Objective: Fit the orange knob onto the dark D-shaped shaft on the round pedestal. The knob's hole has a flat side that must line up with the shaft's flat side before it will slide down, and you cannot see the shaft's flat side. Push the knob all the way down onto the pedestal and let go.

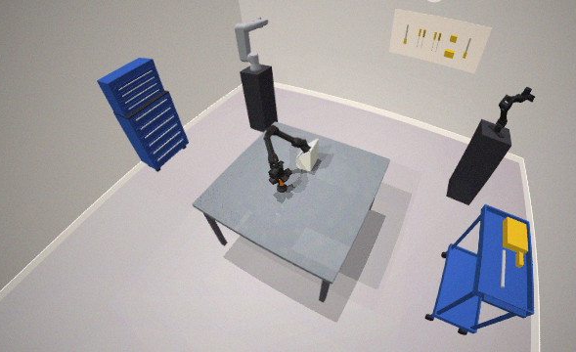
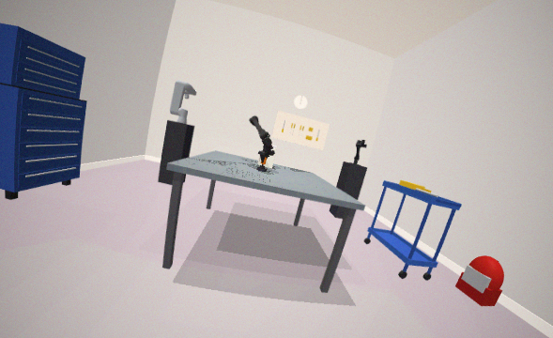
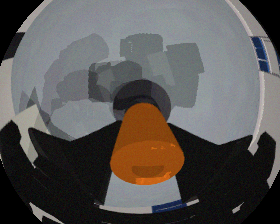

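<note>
Now: the orange knob 2 cm above my gripper tip. Round my gripper tip: dark round pedestal (4 cm below).
</note>
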